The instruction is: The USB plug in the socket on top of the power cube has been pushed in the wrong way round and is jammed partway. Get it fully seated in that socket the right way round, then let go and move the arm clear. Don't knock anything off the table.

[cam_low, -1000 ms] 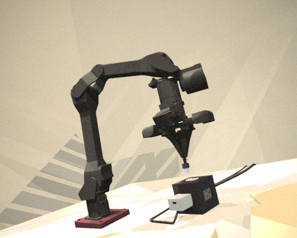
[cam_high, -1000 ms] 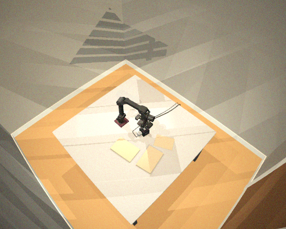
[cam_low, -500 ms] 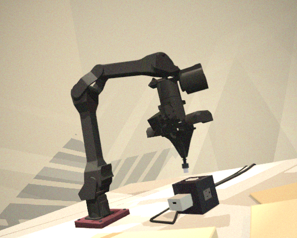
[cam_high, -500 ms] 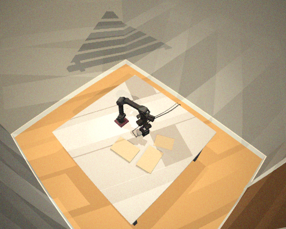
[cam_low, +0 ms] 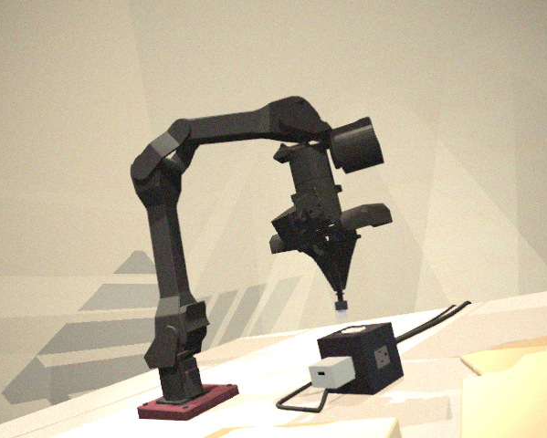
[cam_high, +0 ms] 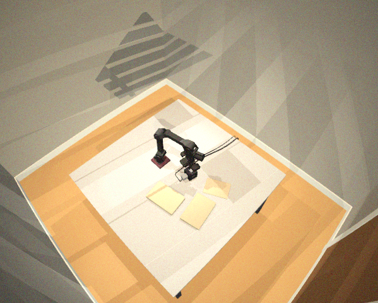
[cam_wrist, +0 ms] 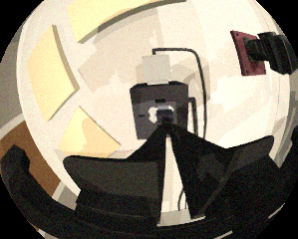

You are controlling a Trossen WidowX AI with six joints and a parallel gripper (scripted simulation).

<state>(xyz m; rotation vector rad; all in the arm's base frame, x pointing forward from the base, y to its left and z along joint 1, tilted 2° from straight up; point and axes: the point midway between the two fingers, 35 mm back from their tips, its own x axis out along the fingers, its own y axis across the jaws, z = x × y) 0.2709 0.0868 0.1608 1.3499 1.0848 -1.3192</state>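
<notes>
The pale socket plate is 1 cm to the left of my gripper tip and 6 cm below it. Also, from my gripper tip: black USB plug: 2 cm below; pale sheet: 23 cm ahead, 7 cm to the left, 13 cm below.
</notes>
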